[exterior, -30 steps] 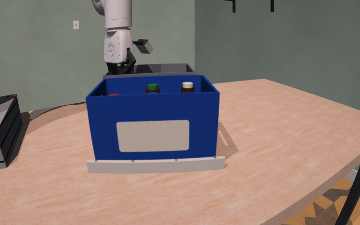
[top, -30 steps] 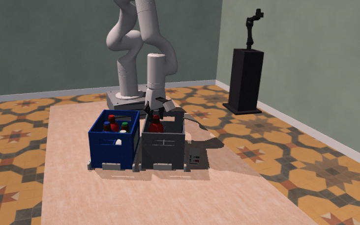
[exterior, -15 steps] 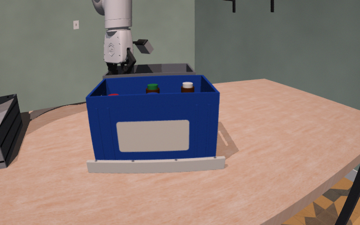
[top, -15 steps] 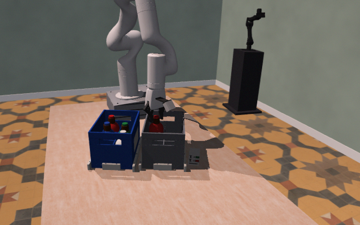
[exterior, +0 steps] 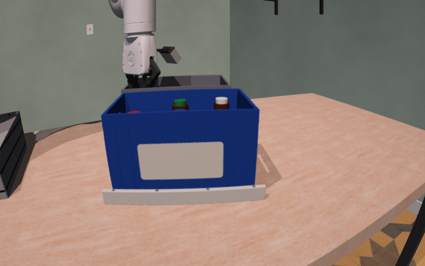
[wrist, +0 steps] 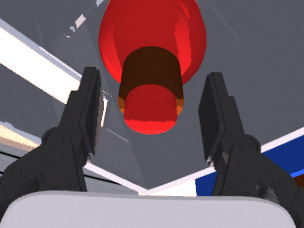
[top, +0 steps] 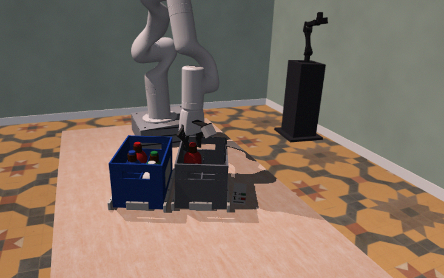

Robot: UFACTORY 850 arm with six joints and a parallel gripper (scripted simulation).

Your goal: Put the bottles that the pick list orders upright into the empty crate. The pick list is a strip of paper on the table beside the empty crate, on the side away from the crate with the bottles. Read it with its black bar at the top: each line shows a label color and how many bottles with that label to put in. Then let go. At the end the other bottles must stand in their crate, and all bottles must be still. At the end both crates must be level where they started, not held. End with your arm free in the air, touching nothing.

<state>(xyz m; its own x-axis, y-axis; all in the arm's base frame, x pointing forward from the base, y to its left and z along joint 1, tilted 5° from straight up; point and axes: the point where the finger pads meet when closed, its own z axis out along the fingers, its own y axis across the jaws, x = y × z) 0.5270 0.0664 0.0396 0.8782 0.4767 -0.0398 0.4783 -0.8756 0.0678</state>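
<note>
The green bottle is 6 cm ahead of my hand, 16 cm to the right of it and 7 cm below it. Round my hand: grey crate (10 cm ahead, 2 cm to the left, 7 cm below); blue crate (5 cm ahead, 20 cm to the right, 7 cm below); red-label bottle (7 cm below).
</note>
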